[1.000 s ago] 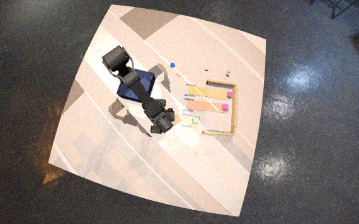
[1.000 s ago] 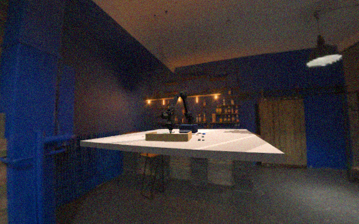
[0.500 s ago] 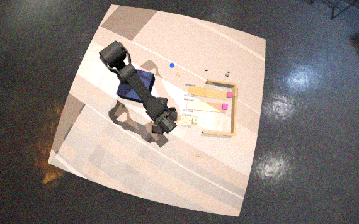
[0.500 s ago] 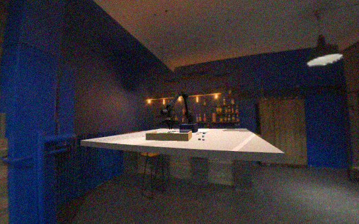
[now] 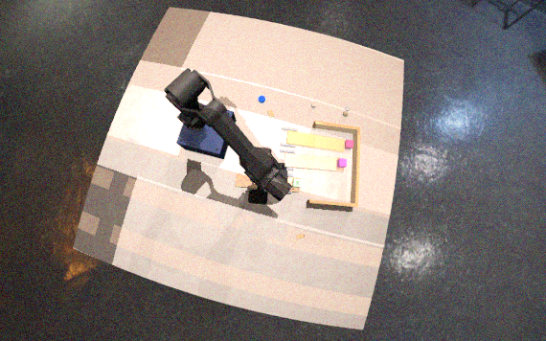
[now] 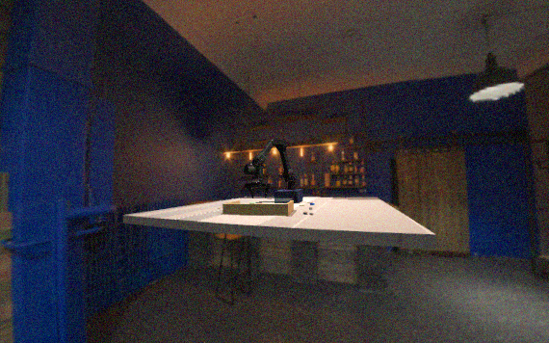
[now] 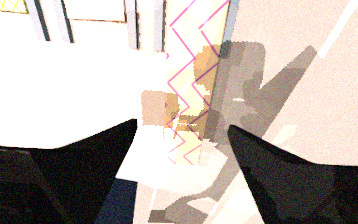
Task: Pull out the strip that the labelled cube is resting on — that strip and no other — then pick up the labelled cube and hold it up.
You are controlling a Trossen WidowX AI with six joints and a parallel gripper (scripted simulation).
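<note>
My gripper tip is 14 cm short of the green labelled cube, 3 cm to the right of it and 3 cm above it. The rest, counted from my gripper tip: small blue disc (10 cm behind, 33 cm to the left, 4 cm below).
</note>
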